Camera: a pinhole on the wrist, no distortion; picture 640 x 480 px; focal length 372.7 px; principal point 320.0 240.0 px. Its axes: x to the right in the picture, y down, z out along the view. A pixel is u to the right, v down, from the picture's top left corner.
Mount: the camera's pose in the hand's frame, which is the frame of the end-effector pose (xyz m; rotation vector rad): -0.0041 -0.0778 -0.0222 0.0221 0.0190 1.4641
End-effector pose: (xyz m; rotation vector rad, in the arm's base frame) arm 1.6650 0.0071 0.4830 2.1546 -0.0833 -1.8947
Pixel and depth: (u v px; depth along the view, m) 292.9 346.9 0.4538
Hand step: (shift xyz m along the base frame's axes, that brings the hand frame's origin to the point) -0.4575 0.0509 0.0502
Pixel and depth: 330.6 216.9 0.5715
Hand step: -0.5397 -0.0354 -0.1215
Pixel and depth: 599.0 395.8 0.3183
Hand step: -0.2854 -0.1921 0.1078
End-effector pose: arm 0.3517 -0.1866 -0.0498 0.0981 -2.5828 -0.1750
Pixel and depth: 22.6 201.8 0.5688
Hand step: -0.2857 -0.4763 -0.5264
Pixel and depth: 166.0 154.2 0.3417
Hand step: -0.2170 -0.1991 -0.2653
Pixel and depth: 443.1 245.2 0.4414
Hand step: -0.2375 0.1078 -0.3353
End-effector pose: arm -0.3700 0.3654 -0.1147 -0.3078 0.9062 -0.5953
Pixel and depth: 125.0 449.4 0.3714
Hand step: 0.0937 -0.0642 0.4741
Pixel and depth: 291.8 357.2 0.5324
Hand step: 0.3042 0.0177 0.4561
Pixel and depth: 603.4 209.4 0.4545
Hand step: 0.4789 0.1604 0.0739
